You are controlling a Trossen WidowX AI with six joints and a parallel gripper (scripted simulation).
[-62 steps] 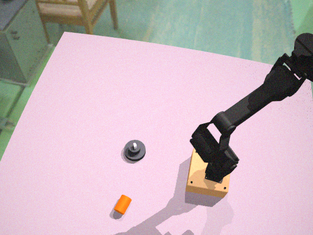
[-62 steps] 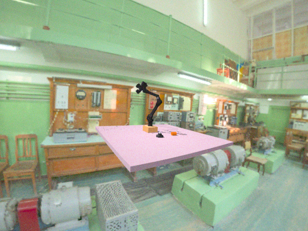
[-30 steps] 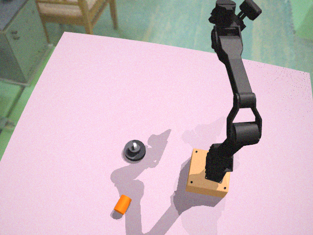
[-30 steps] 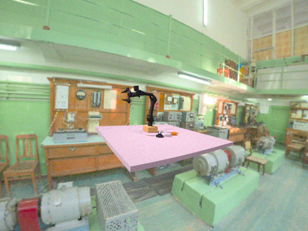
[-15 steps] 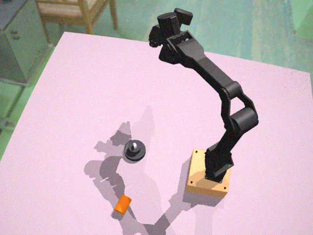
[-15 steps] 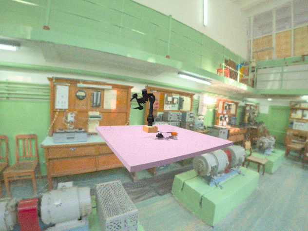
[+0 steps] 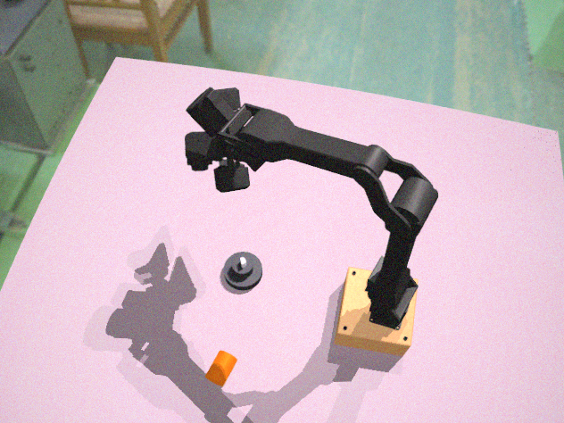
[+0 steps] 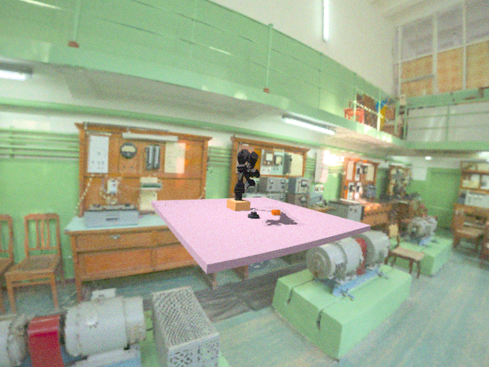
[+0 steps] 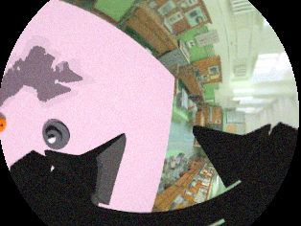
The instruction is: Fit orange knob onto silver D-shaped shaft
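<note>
Now: gripper tip 130 mm past the orange knob, 390 mm to the right of it and 230 mm above it. Round my gripper tip: dark round pedestal (100 mm behind, 150 mm to the left, 220 mm below).
</note>
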